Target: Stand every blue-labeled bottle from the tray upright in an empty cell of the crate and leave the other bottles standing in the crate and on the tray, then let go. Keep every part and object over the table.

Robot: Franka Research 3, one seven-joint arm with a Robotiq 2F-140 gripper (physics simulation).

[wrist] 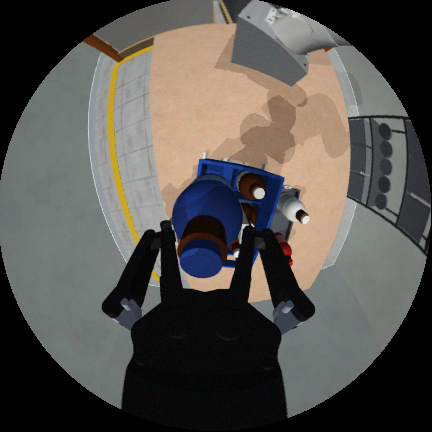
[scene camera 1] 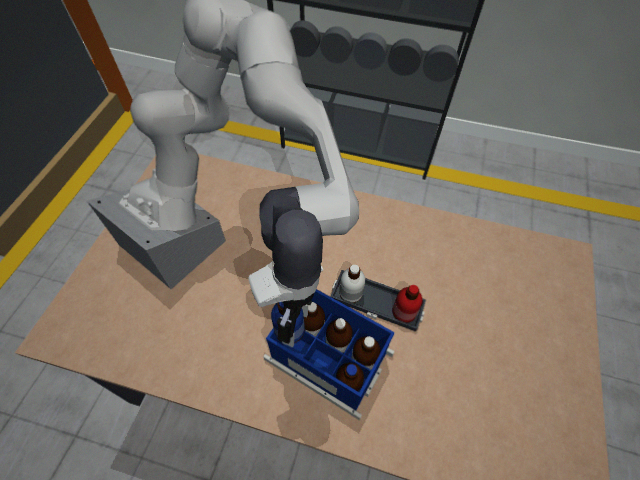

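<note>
My gripper is shut on the blue bottle. The bottle is about upright at the left end of the blue crate, over the front left cell. It appears raised; its base is partly hidden by a finger. The front middle cell is empty. Three white-capped brown bottles stand in the back row, and a blue-capped brown bottle stands front right. On the dark tray stand a white bottle and a red bottle.
The tray stands close behind the crate's back wall. Pale rails run along the crate's front foot. The robot's grey base is at the left of the table. A black rack stands on the floor behind the table.
</note>
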